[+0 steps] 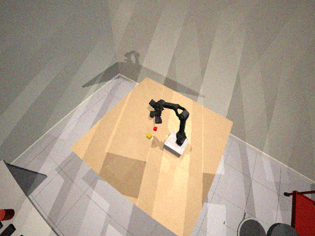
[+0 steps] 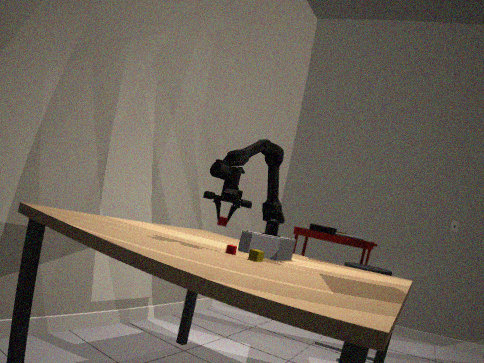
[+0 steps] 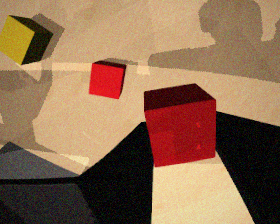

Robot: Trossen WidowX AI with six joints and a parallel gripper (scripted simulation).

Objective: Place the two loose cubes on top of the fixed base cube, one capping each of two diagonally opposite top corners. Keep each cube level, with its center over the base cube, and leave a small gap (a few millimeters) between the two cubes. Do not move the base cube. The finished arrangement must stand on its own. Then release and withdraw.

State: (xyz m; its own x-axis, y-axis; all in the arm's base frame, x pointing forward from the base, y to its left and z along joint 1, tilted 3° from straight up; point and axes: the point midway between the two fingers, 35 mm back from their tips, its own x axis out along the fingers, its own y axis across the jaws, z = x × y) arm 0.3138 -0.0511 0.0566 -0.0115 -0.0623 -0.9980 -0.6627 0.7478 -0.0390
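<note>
My gripper tip is now 3 cm past the yellow cube, 16 cm to the right of it and 10 cm above it.
</note>
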